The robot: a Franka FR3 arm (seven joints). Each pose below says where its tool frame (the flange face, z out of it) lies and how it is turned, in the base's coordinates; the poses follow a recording.
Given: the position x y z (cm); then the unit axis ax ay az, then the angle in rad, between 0 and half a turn.
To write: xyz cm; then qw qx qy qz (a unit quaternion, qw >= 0). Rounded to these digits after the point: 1 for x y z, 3 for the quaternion.
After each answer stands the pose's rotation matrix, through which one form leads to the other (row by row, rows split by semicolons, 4 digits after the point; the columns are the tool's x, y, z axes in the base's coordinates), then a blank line. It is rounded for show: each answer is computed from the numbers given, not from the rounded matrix.
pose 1, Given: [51.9 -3.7 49.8 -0.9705 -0.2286 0.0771 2.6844]
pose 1, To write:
[51.9 -3.7 49.8 0.227 -0.945 -0.223 0.075]
0.8896 0.3869 -0.2429; 0.4549 -0.7982 0.3950; -0.0410 -0.4618 -0.8860

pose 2, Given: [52.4 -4.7 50.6 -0.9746 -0.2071 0.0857 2.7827]
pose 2, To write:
[52.4 -4.7 50.6 0.178 -0.959 -0.204 0.084]
0.9027 0.3607 -0.2345; 0.4209 -0.8532 0.3079; -0.0890 -0.3767 -0.9221

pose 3, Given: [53.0 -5.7 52.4 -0.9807 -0.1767 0.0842 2.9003]
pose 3, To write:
[53.0 -5.7 52.4 0.120 -0.974 -0.175 0.084]
0.9245 0.3214 -0.2050; 0.3616 -0.9095 0.2050; -0.1205 -0.2637 -0.9571

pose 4, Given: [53.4 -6.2 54.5 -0.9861 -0.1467 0.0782 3.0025]
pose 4, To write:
[53.4 -6.2 54.5 0.069 -0.984 -0.146 0.078]
0.9450 0.2771 -0.1738; 0.2988 -0.9475 0.1139; -0.1331 -0.1595 -0.9782

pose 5, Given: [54.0 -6.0 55.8 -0.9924 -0.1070 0.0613 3.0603]
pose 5, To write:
[54.0 -6.0 55.8 0.041 -0.992 -0.107 0.061]
0.9696 0.2070 -0.1301; 0.2170 -0.9738 0.0675; -0.1128 -0.0937 -0.9892

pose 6, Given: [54.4 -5.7 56.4 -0.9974 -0.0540 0.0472 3.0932]
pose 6, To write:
[54.4 -5.7 56.4 0.024 -0.997 -0.054 0.047]
0.9897 0.1054 -0.0967; 0.1099 -0.9930 0.0432; -0.0915 -0.0533 -0.9944

